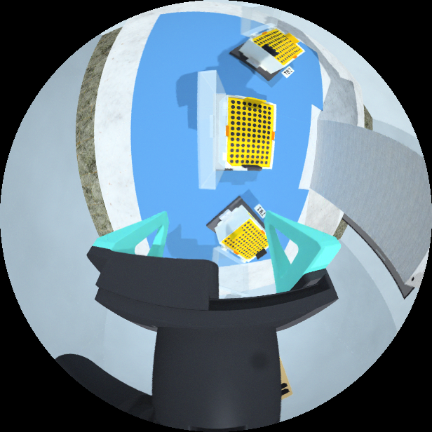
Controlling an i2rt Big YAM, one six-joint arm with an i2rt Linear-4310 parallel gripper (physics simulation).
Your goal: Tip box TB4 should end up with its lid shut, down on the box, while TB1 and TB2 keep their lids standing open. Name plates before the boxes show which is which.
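The middle tip box [250,132] has a yellow, black-holed top; its name plate does not show. Its clear lid [207,130] stands open on the left side. An angled tip box [278,46] at the upper right has a small plate [287,72] that seems to read TB2. Another angled box [245,239] at the lower middle has a plate [260,210] that seems to read TB1. Clear lids stand open on both, faint against the background. My gripper [216,216] is open and empty, its turquoise fingers apart; the right fingertip shows beside the lower box, which lies further down below.
The boxes stand on a blue mat [160,150]. A white border [114,125] and a rough stone-like strip [87,135] run along the left. A large grey brushed panel [370,160] reaches in from the right. A tan piece [285,382] shows at the bottom.
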